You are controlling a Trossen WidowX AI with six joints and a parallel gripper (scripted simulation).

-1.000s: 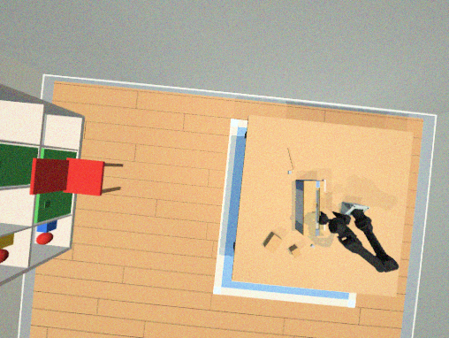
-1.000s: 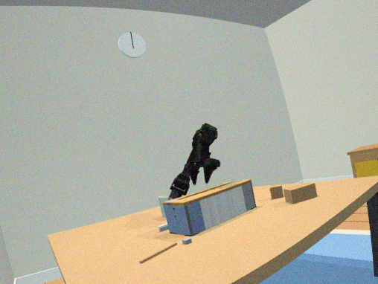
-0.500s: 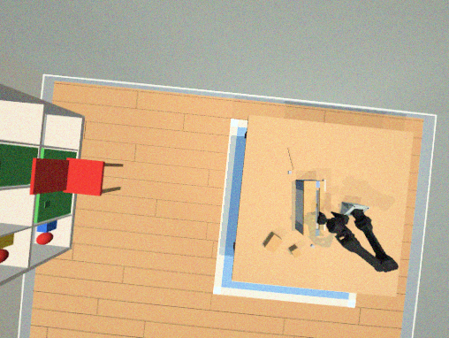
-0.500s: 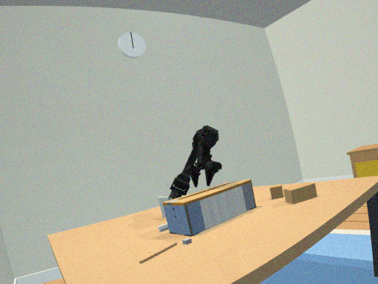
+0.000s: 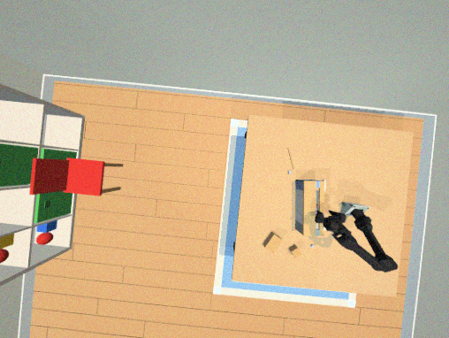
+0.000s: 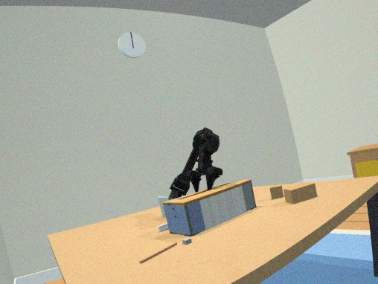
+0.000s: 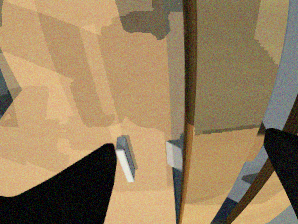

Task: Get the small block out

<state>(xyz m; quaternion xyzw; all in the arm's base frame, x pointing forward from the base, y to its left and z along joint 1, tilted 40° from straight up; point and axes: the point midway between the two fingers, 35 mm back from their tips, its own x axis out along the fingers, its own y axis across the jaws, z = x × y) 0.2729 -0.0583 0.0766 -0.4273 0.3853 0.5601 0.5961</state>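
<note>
The long box lies 60 mm below my gripper tip, 30 mm ahead of it and 20 mm to the right of it. The rest, counted from my gripper tip: thin stick (360 mm to the right, 190 mm ahead, 120 mm below).
</note>
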